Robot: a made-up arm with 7 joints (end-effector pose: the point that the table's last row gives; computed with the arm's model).
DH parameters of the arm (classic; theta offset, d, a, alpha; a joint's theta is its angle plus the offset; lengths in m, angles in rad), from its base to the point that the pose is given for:
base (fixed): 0 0.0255 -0.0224 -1.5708
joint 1: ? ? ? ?
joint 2: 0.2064 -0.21 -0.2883 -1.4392
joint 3: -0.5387 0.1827 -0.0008 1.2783
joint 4: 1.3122 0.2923 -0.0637 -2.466
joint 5: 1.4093 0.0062 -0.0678 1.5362
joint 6: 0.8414 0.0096 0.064 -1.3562
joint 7: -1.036 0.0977 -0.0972 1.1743
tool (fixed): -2.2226 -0.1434 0 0
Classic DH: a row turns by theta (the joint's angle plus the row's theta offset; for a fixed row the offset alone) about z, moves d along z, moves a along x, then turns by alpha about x.
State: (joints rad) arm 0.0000 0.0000 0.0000 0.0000 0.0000 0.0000 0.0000
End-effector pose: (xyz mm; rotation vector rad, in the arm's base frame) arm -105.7 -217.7 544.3 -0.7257 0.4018 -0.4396
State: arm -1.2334 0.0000 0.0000 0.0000 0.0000 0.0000 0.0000
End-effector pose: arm -539.6 -217.7 118.7 -0.3441 -0.7566 -0.7930
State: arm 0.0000 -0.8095 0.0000 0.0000 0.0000 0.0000 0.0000
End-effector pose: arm -105.7 187.1 415.5 -1.5088 0.2121 -0.6078
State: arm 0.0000 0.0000 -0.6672 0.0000 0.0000 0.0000 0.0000
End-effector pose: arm -282.8 -198.8 568.5 -0.6023 -0.1801 -0.7910
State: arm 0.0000 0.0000 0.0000 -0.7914 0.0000 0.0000 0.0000
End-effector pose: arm -162.7 -69.5 617.3 -1.2866 0.3457 -1.0066
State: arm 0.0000 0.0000 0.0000 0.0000 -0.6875 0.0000 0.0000
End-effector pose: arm -116.8 -210.8 451.6 -0.0420 0.5228 -0.3567
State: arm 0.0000 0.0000 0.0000 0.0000 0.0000 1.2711 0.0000
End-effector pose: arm -14.2 -217.7 694.1 -0.9427 1.5867 0.0858
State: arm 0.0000 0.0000 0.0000 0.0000 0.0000 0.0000 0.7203
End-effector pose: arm -11.4 -222.4 611.2 -1.2243 0.2300 0.0900
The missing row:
joint 1: 1.5708 -0.1657 0.018 1.5708
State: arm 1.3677 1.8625 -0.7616 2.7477 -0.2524 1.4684 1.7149
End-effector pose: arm -14.2 -879.9 69.2 -0.6209 -2.0921 0.2721
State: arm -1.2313 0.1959 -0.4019 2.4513 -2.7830 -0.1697 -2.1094
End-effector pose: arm -326.2 -103.7 292.6 1.5500 -2.3386 0.2979
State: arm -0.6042 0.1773 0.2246 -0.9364 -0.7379 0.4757 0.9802
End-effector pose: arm -331.3 -255.5 535.1 -1.0720 0.2076 -0.0738
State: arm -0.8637 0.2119 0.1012 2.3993 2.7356 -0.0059 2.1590
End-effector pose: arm -432.4 -8.6 334.9 2.5976 1.1131 0.9349
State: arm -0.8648 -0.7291 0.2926 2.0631 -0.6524 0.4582 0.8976
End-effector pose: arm 111.3 123.7 102.0 0.0451 -0.4037 1.5794
